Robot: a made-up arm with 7 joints. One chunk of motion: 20 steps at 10 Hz.
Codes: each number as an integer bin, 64 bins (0 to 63) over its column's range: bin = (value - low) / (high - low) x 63, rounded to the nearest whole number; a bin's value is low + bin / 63 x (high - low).
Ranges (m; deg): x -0.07..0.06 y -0.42..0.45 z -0.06..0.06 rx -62..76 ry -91..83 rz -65..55
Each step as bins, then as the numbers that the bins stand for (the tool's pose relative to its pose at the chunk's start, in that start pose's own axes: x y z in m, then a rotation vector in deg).
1 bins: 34 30 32 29 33 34
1 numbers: 0.0002 -0.0057 0.0010 1.52 0.14 -0.24
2 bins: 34 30 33 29 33 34
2 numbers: 0.0002 -0.0057 0.0029 1.52 0.14 -0.24
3 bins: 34 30 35 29 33 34
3 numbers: 0.0002 -0.0057 0.0067 1.52 0.14 -0.24
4 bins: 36 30 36 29 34 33
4 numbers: 0.0043 -0.0057 0.0086 1.52 2.90 -2.14
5 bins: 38 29 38 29 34 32
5 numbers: 0.0084 -0.0195 0.0124 1.52 2.90 -4.05
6 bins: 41 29 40 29 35 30
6 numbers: 0.0146 -0.0195 0.0162 1.52 5.67 -7.86
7 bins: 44 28 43 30 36 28
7 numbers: 0.0208 -0.0333 0.0219 3.71 8.43 -11.67
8 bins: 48 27 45 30 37 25
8 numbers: 0.0290 -0.0471 0.0257 3.71 11.19 -17.38
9 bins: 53 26 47 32 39 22
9 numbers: 0.0394 -0.0610 0.0295 8.10 16.71 -23.10
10 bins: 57 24 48 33 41 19
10 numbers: 0.0476 -0.0886 0.0314 10.29 22.24 -28.81
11 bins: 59 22 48 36 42 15
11 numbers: 0.0517 -0.1162 0.0314 16.86 25.00 -36.43
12 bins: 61 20 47 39 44 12
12 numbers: 0.0559 -0.1438 0.0295 23.43 30.52 -42.14
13 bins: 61 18 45 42 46 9
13 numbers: 0.0559 -0.1714 0.0257 30.00 36.05 -47.86
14 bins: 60 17 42 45 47 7
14 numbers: 0.0538 -0.1852 0.0200 36.57 38.81 -51.67
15 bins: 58 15 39 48 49 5
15 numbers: 0.0497 -0.2129 0.0143 43.14 44.33 -55.48
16 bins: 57 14 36 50 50 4
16 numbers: 0.0476 -0.2267 0.0086 47.52 47.10 -57.38
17 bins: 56 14 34 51 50 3
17 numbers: 0.0456 -0.2267 0.0048 49.71 47.10 -59.29
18 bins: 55 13 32 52 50 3
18 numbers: 0.0435 -0.2405 0.0010 51.90 47.10 -59.29
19 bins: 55 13 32 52 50 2
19 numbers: 0.0435 -0.2405 0.0010 51.90 47.10 -61.19
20 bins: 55 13 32 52 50 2
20 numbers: 0.0435 -0.2405 0.0010 51.90 47.10 -61.19
